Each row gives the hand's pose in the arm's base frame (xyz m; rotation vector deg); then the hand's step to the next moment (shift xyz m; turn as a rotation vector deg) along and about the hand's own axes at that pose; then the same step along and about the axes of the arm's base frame.
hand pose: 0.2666 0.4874 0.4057 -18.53 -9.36 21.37
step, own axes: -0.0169 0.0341 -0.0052 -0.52 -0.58 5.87
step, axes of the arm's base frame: -0.0257 0.0221 -0.0181 -1.55 0.93 5.64
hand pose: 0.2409 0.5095 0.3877 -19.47 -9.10 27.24
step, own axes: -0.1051 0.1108 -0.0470 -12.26 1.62 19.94
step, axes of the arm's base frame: -0.1282 0.0294 -0.0907 -15.99 1.19 17.13
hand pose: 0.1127 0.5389 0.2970 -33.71 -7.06 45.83
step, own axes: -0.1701 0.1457 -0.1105 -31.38 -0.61 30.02
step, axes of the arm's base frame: -0.1767 -0.0902 -0.1517 -31.15 -9.00 28.90
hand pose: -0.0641 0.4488 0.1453 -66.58 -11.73 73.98
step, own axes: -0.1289 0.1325 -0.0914 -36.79 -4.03 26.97
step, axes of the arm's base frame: -0.0649 -0.1773 -0.0830 -28.71 -14.56 32.57
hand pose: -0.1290 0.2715 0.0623 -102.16 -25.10 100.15
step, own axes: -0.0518 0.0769 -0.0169 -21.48 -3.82 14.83
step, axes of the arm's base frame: -0.0007 -0.0939 -0.0076 -15.62 -7.54 19.88
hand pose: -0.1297 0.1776 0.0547 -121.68 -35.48 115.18
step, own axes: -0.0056 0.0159 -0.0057 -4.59 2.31 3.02
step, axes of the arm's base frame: 0.0085 -0.0156 -0.0005 -2.59 -4.41 3.06
